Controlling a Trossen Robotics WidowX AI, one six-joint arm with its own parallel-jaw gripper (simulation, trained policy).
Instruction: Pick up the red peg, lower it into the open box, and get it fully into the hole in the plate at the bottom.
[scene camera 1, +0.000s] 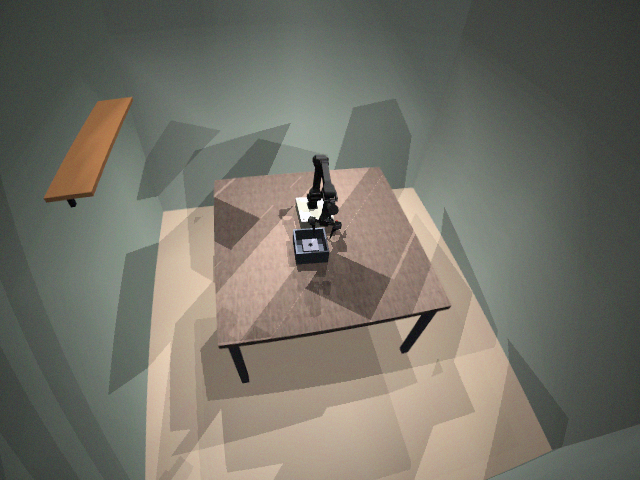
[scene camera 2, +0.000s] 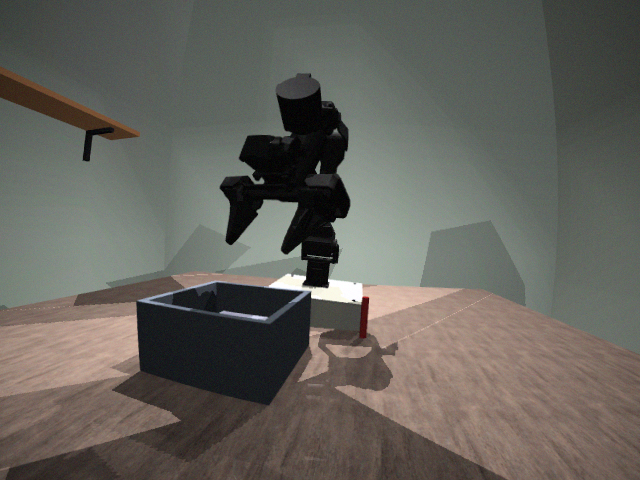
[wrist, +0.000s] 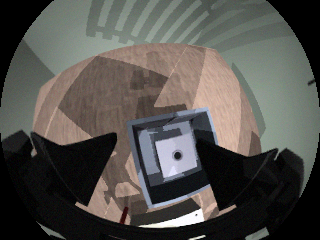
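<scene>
Scene camera 1 gives me a dark blue box (scene camera 1: 321, 256). In scene camera 2 I find the box (scene camera 2: 182, 336) again, together with my gripper (scene camera 2: 253, 247). The wrist view has my gripper (wrist: 157, 140) too, and there I also see a light grey plate (wrist: 184, 158).
</scene>
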